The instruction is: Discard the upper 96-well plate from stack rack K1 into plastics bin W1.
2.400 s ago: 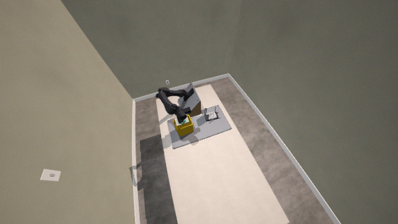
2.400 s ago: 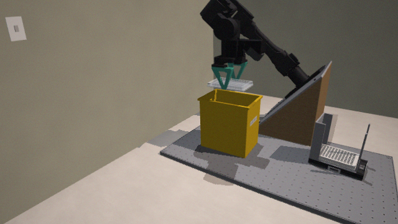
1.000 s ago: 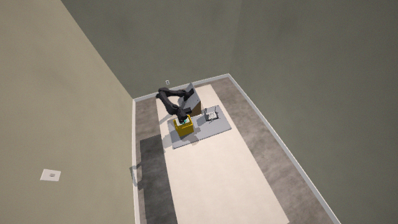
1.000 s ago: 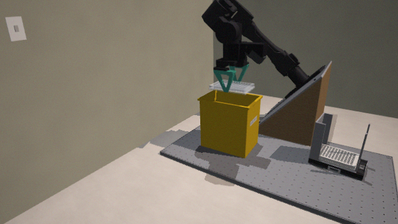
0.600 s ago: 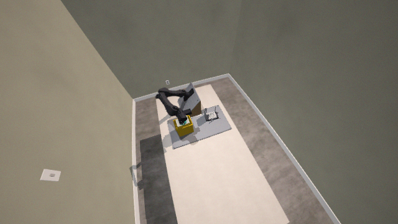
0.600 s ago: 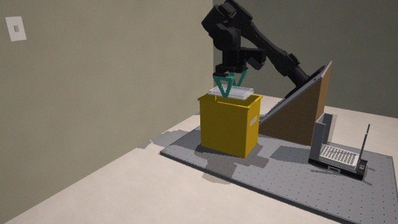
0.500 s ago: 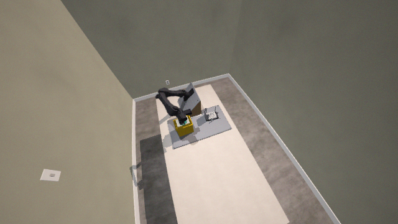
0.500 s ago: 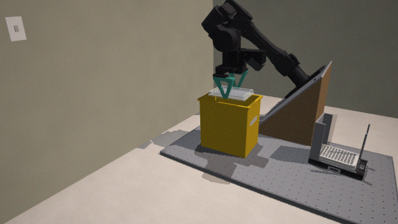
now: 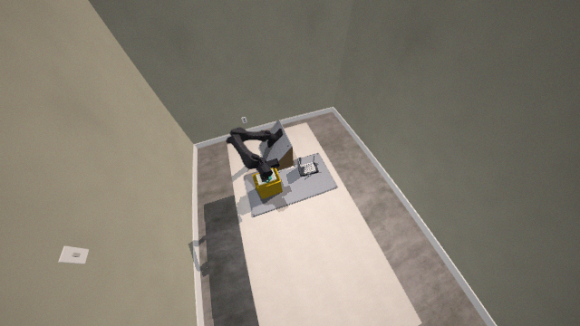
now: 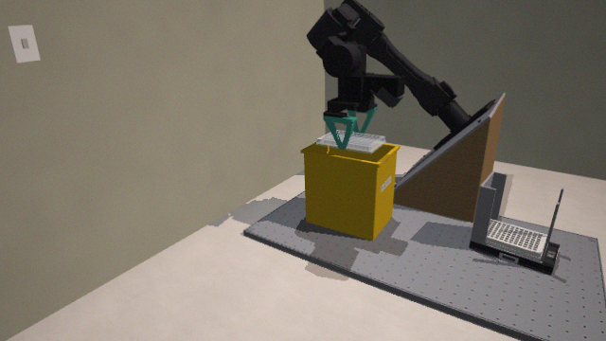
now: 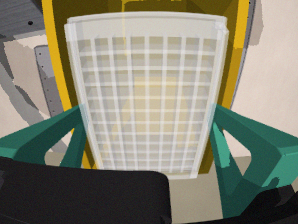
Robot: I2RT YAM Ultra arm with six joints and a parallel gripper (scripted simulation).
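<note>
Right now the yellow plastics bin W1 is 11 cm below my hand. Round my hand: thin post (40 cm to the left, 12 cm below, 5 cm behind); tall grey post (28 cm to the left, 12 cm below, 5 cm behind).
</note>
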